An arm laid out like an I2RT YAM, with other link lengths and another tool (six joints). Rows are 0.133 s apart.
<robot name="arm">
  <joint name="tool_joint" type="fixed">
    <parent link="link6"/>
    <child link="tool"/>
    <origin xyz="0.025 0 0.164" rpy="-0.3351 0 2.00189"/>
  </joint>
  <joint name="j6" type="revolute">
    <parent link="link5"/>
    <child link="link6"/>
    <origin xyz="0.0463 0 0.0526" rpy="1.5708 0 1.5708"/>
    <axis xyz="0 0 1"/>
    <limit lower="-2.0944" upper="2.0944"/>
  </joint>
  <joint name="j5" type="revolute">
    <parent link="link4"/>
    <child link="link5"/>
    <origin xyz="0.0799 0.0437 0.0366" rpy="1.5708 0 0"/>
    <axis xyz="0 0 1"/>
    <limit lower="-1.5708" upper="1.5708"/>
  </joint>
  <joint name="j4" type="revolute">
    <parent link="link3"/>
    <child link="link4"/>
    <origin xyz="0.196 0.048 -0.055" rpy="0 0 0"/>
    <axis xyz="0 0 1"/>
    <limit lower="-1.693" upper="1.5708"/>
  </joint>
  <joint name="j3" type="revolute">
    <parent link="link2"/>
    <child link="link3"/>
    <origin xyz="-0.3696 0 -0.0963" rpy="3.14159 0 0"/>
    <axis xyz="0 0 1"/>
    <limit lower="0" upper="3.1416"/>
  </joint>
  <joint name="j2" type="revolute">
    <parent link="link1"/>
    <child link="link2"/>
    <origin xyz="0.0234 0.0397 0.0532" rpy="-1.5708 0 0"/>
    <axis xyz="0 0 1"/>
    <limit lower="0" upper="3.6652"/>
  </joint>
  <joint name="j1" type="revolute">
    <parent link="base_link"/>
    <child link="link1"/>
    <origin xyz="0 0 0.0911" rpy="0 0 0"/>
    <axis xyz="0 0 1"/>
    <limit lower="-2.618" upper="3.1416"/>
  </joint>
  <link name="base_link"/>
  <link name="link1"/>
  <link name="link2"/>
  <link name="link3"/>
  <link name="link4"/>
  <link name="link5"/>
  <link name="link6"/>
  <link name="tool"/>
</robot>
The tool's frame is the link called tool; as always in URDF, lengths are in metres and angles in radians.
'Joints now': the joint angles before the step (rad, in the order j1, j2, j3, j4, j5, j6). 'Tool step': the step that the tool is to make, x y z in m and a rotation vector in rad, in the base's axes. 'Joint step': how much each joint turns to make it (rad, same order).
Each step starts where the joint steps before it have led.
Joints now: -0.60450 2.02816 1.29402 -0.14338 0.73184 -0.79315
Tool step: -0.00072 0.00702 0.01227 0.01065 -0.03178 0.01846
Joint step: 0.00164 -0.04201 -0.00382 -0.02195 -0.03133 0.00590
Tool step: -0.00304 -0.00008 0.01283 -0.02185 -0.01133 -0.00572
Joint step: 0.00001 -0.02194 0.00193 0.00071 0.01247 -0.00440
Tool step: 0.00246 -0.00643 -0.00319 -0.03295 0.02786 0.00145
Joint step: 0.00000 0.02292 -0.01572 0.06130 0.03057 -0.04045
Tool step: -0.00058 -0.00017 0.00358 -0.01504 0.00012 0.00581
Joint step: 0.00000 -0.00767 -0.01565 0.02827 0.00494 -0.01747
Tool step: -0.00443 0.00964 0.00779 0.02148 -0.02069 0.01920
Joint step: 0.00142 -0.04446 -0.01320 -0.03348 -0.03345 0.01064
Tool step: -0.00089 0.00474 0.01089 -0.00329 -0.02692 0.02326
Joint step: -0.00140 -0.03658 -0.01627 0.01088 -0.02635 -0.01106
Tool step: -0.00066 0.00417 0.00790 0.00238 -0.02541 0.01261
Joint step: -0.00002 -0.02647 -0.00519 -0.00431 -0.02042 0.00416
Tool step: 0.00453 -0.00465 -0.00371 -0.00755 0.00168 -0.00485
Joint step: 0.00000 0.02210 0.00677 0.01981 0.00843 -0.00253
